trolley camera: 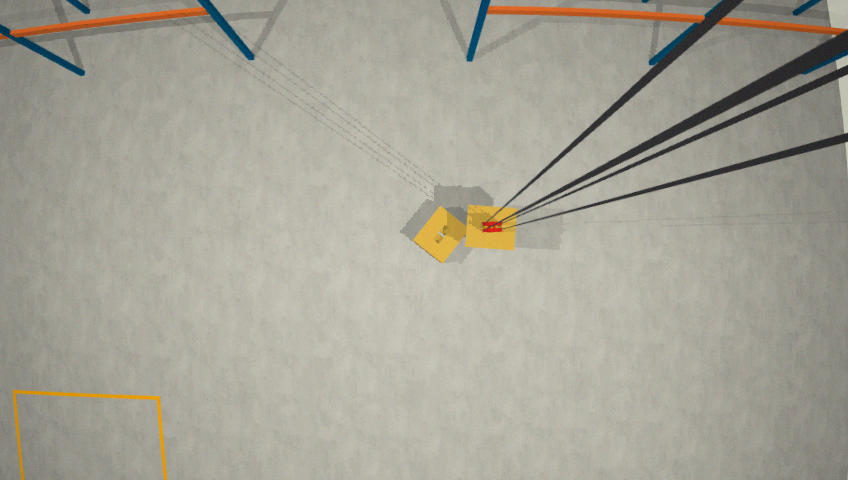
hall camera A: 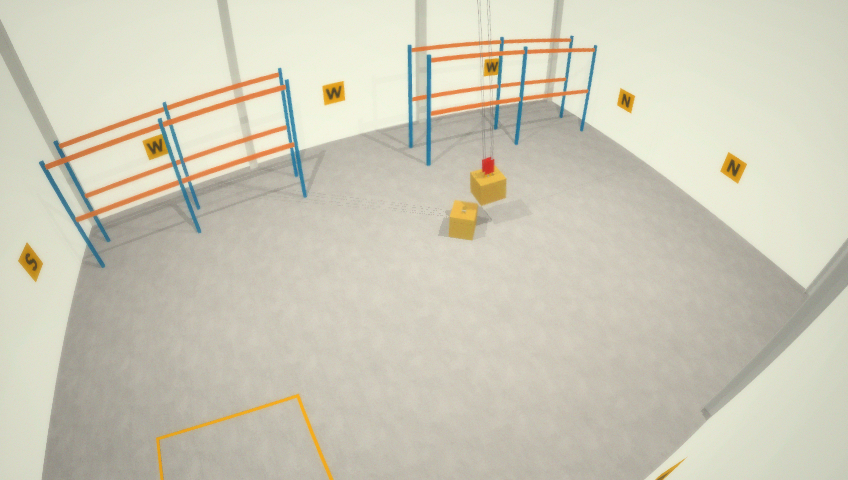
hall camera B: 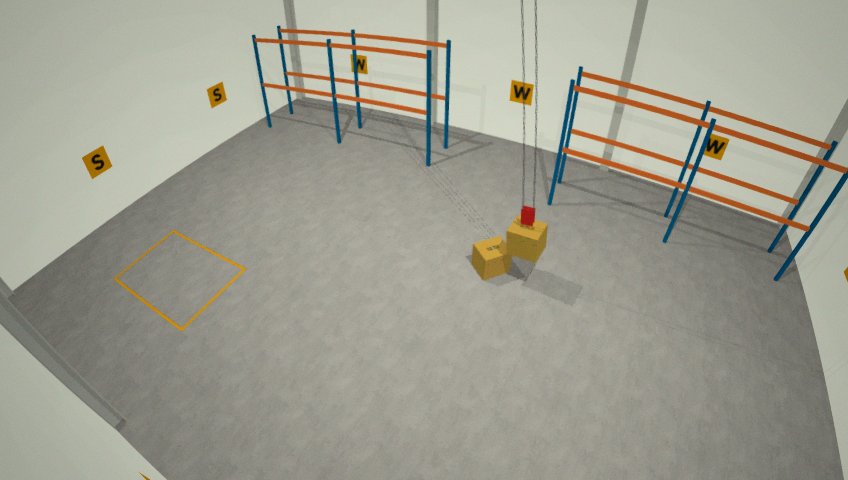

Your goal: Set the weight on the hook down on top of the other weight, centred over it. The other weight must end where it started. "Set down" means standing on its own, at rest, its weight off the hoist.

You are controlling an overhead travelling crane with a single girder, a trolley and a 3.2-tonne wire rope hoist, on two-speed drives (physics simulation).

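My hook, under the red hook block (hall camera A: 487,165) (hall camera B: 527,215) (trolley camera: 492,226), carries a yellow weight (hall camera A: 488,189) (hall camera B: 526,242) (trolley camera: 504,239). This weight hangs upright off the floor, its shadow apart from it. The other yellow weight (hall camera A: 462,224) (hall camera B: 490,261) (trolley camera: 429,238) stands upright on the floor, with a lifting eye on top. In the trolley view the hung weight is right of the standing one, beside it and not over it, their outlines nearly meeting. The standing weight is turned at an angle to the hung one. The exact height gap between them is hard to tell.
Two blue and orange racks stand along the W wall, one (hall camera A: 428,118) (hall camera B: 570,142) on the north side and one (hall camera A: 178,166) (hall camera B: 428,118) on the south side. A yellow outlined square (hall camera A: 227,416) (hall camera B: 209,249) (trolley camera: 86,394) is marked on the floor, away from both weights.
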